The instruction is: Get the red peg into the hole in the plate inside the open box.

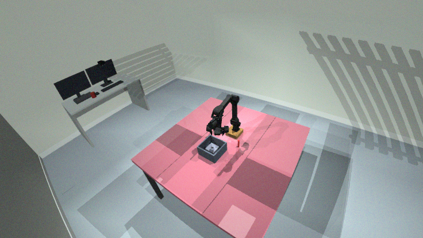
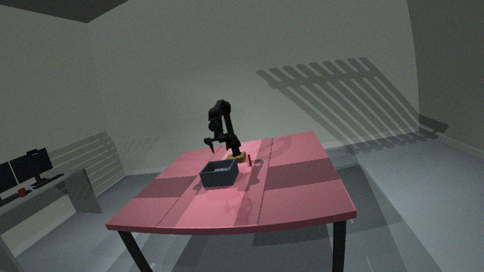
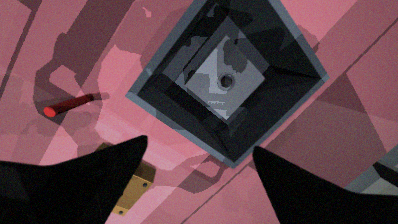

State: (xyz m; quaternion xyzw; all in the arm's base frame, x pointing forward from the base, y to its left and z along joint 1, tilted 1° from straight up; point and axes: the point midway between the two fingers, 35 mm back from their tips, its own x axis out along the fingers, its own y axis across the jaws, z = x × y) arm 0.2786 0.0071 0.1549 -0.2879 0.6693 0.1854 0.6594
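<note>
Right now my gripper tip is 13 cm past the red peg, 14 cm to the right of it and 12 cm above it. Round my gripper tip: dark box (6 cm ahead, 1 cm to the right, 14 cm below); then grey plate (6 cm ahead, 1 cm to the right, 12 cm below).
</note>
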